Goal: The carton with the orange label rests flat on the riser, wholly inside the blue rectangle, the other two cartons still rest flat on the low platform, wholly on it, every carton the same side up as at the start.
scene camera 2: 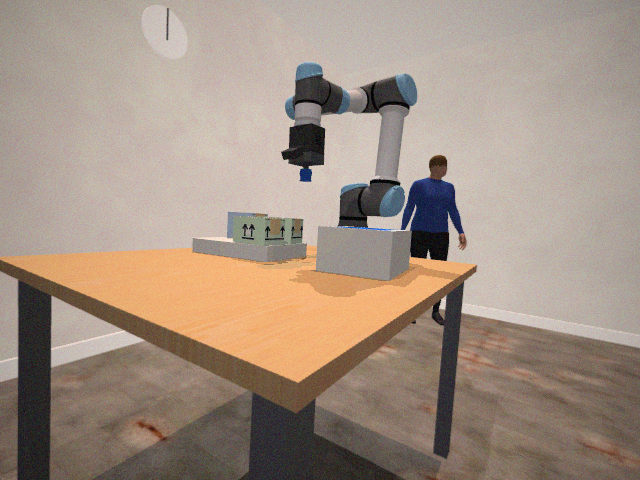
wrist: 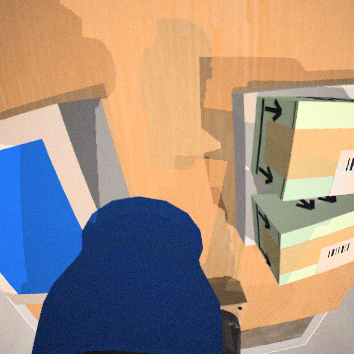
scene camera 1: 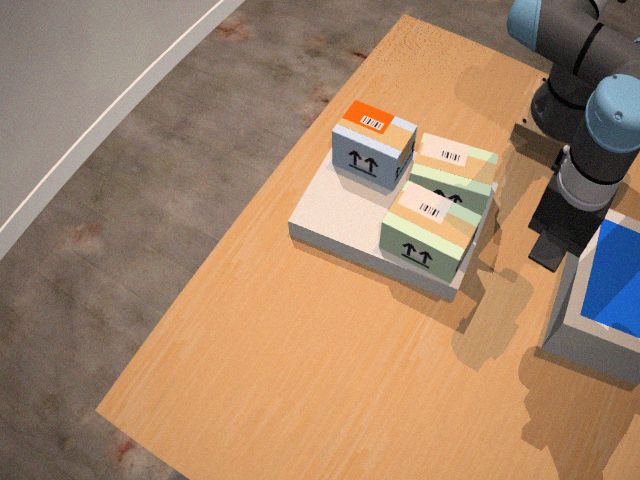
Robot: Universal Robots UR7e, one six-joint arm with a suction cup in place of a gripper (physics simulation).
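The blue-grey carton with the orange label stands upright on the low platform, at its far left in scene camera 1. One green carton stands at the platform's near right corner; the other green carton stands behind it. All arrows that show point up. The grey riser bears the blue rectangle, with no carton on the part that shows. My suction cup is open, holding nothing, high above the table between platform and riser.
The wooden table carries everything. The arm's base stands behind the riser in scene camera 2. A person in a blue sweater stands beyond the table. Arm shadows fall between the platform and the riser.
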